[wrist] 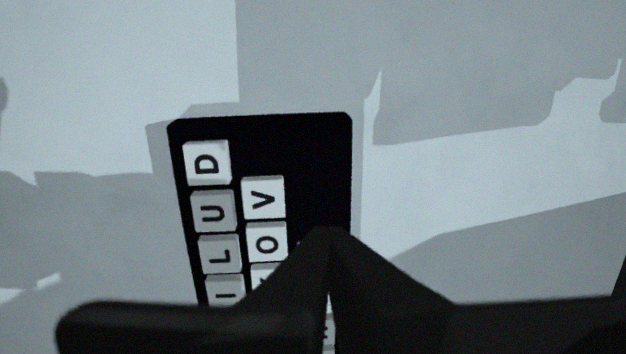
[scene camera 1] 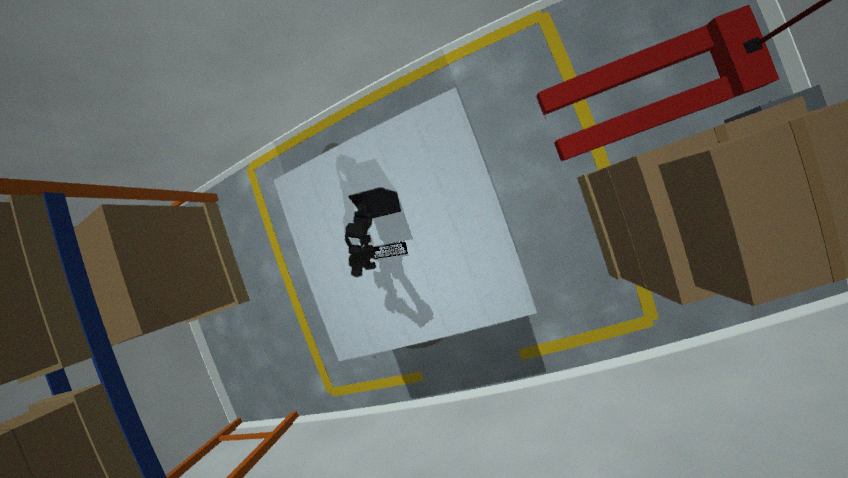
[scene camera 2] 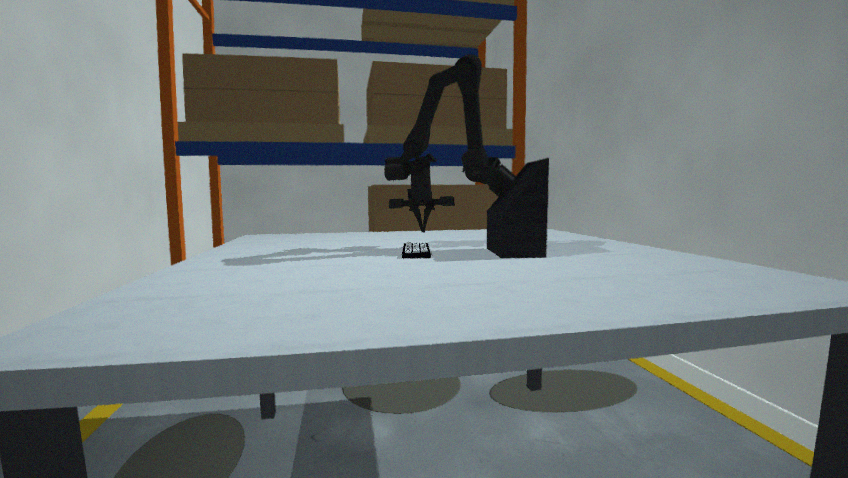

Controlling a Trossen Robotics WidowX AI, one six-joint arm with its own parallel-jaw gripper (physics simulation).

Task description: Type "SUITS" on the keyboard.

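Places are measured from the arm's base along level axes (x left, y back, z up), in centimetres.
Where they show: gripper, fingertip midpoint: (wrist: 326, 239) (scene camera 1: 374, 249) (scene camera 2: 423, 232); arm's base at its link origin: (scene camera 1: 364, 206) (scene camera 2: 510, 187).
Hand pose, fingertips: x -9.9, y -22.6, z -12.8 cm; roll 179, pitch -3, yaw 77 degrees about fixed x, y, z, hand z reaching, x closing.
Each offset is from my fingertips to the top centre of the thing. Level surfaces: height alone.
The black keyboard @[dx +7.0, dy -3.5, dz -3.0 cm] (scene camera 1: 391, 249) (scene camera 2: 416, 255) (wrist: 310, 145) with pale square keys lies on the table beside the arm's base. In the wrist view the D key @[dx -2.4, dy -3.8, dz -3.0 cm] (wrist: 206, 163), U key @[dx -0.4, dy -4.2, dz -3.0 cm] (wrist: 213, 211), L key @[dx +1.6, dy -4.6, dz -3.0 cm] (wrist: 219, 256) and I key @[dx +3.6, dy -5.0, dz -3.0 cm] (wrist: 225, 295) form the left row. The V key @[dx -0.5, dy -2.1, dz -3.0 cm] (wrist: 262, 198) and O key @[dx +1.5, dy -2.5, dz -3.0 cm] (wrist: 267, 244) are in the row beside it. The U key looks greyer than the D key. My gripper (scene camera 2: 422, 229) (wrist: 326, 239) is shut and empty, its tips above the keyboard and apart from it. The fingers hide other keys; S and T cannot be made out.
The arm's black base (scene camera 1: 377, 202) (scene camera 2: 519, 213) stands on the pale table @[dz -4.7 cm] (scene camera 1: 469, 237) (scene camera 2: 415, 308). Beyond it are an orange and blue rack (scene camera 1: 74, 255) (scene camera 2: 171, 148) with cardboard boxes, a red pallet jack (scene camera 1: 647, 118) and stacked boxes (scene camera 1: 766, 219).
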